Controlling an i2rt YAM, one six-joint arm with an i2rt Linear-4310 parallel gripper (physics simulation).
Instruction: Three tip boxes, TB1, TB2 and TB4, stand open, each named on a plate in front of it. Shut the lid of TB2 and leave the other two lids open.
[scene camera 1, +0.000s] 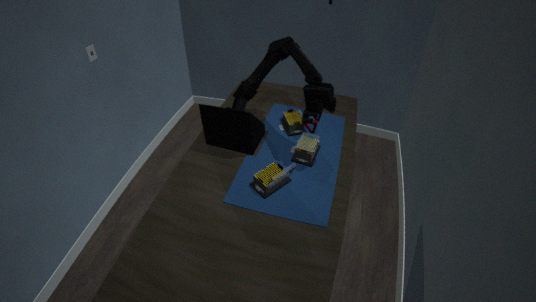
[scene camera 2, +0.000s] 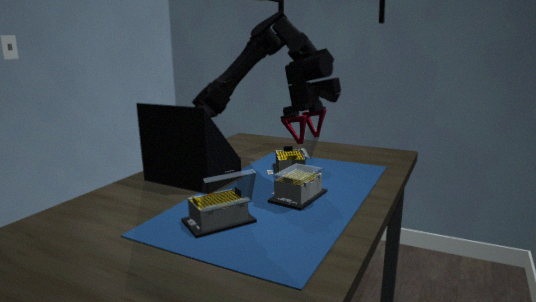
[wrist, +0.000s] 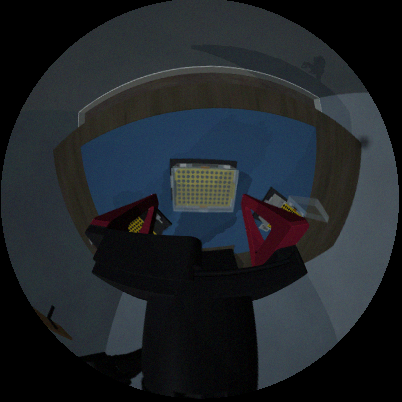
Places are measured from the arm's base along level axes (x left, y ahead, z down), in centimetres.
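Pixels of known places: gripper, fingertip midpoint: (scene camera 1: 315, 127) (scene camera 2: 308, 140) (wrist: 199, 198); arm's base, origin of the base link: (scene camera 1: 236, 114) (scene camera 2: 193, 129).
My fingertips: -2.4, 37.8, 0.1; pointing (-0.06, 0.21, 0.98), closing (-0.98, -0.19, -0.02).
Ahead of a thing's pixels: the offset from my fingertips to its top centre, as dx, dy, dz. Level surfaces: height alone.
The middle tip box @(-0.3, -3.8, +8.8) (scene camera 1: 306, 151) (scene camera 2: 298, 189) (wrist: 205, 188) has its clear lid down over the yellow rack; the lid looks level. The near tip box (scene camera 1: 270, 180) (scene camera 2: 222, 214) has its clear lid standing open. The far tip box @(+19.1, -13.1, +9.9) (scene camera 1: 292, 122) (scene camera 2: 289, 161) is open too, its lid leaning at the back. In the wrist view, the two open boxes show partly, one behind the left finger and one beside the right. The plates' names are too small to read. My gripper (scene camera 1: 312, 128) (scene camera 2: 308, 139) (wrist: 199, 198) is open and empty, above the boxes and clear of the middle lid.
The boxes stand on a blue mat @(dz +16.5) (scene camera 1: 300, 207) (scene camera 2: 280, 260) (wrist: 200, 125) on a wooden table @(dz +16.8) (scene camera 1: 200, 225) (scene camera 2: 65, 220). A large black block (scene camera 1: 227, 129) (scene camera 2: 172, 145) stands left of the mat, near the arm's base. The open lid of the near box rises above its rack.
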